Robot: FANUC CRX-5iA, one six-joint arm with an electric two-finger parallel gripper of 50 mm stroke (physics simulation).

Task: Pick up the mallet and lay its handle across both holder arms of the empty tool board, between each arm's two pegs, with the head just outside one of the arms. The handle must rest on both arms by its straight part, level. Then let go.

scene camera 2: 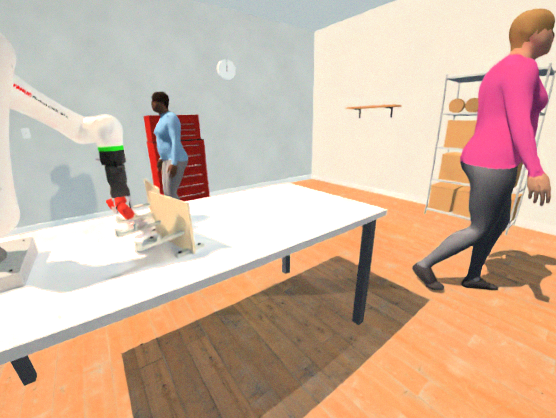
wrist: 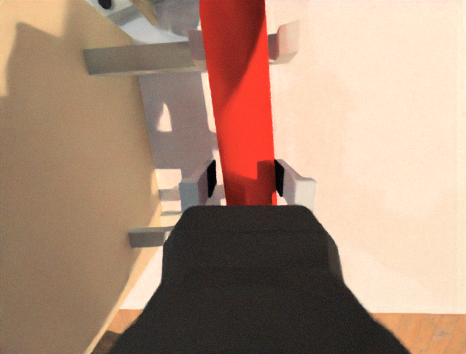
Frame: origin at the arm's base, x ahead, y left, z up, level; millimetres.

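Where they show: gripper, fingertip midpoint: (wrist: 244, 170).
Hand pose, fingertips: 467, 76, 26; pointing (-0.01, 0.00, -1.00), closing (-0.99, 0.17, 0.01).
Note:
After its pixels a point has its place, as x, y, z.
The red mallet (scene camera 2: 120, 205) @[453, 54, 63] (wrist: 242, 100) @[459, 23, 65] is at the tan tool board (scene camera 2: 176, 220) (wrist: 60, 175). In the wrist view its handle lies across an upper holder arm (wrist: 140, 59) @[531, -27, 24], between that arm's two pegs. A lower holder arm (wrist: 147, 237) @[577, 128, 24] runs under my gripper, which hides its pegs. The mallet's head is hidden in the wrist view. My gripper (scene camera 2: 123, 209) @[467, 76, 26] (wrist: 244, 170) @[467, 76, 26] is open, pointing down, with one finger on each side of the handle and neither clamped on it. Whether the handle is exactly level cannot be told.
A second board (scene camera 2: 149, 187) @[590, 74, 111] stands behind the first. A grey tray (scene camera 2: 31, 252) @[133, 24, -23] is at the left of the white table (scene camera 2: 280, 210) @[1101, -261, -59]. The tool board rises close beside the gripper. Two people stand beyond the table, one near a red cabinet (scene camera 2: 194, 165).

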